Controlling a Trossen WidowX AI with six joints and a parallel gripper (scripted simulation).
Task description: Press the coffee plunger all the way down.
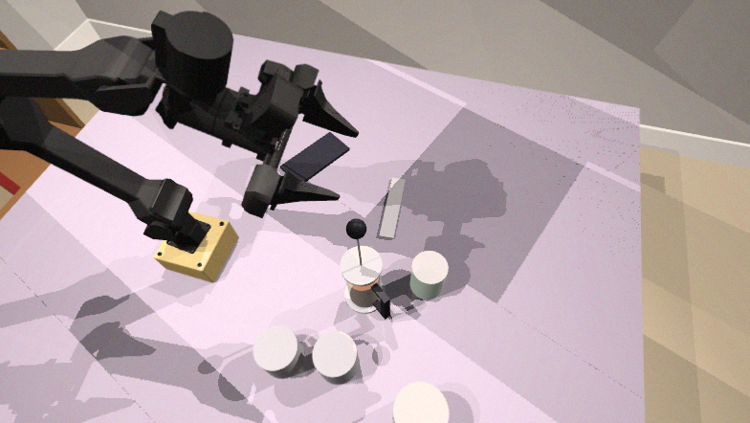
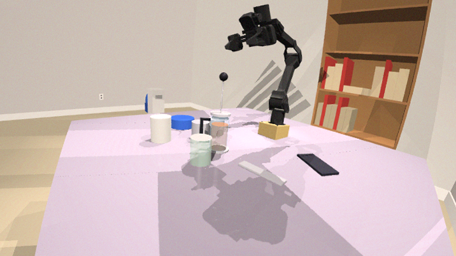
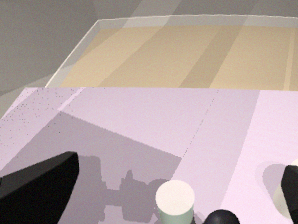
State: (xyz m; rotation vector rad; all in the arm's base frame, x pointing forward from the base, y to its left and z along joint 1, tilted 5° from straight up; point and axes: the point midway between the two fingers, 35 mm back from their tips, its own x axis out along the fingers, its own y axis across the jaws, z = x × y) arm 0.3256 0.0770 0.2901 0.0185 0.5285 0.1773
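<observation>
The glass coffee press lies 3 cm ahead of my gripper tip, 4 cm to the right of it and 23 cm below it. Round my gripper tip: blue lid: 4 cm ahead, 35 cm to the right, 34 cm below; pale green cup: 12 cm ahead, 4 cm to the left, 32 cm below; white bar: 1 cm behind, 17 cm to the left, 36 cm below.
</observation>
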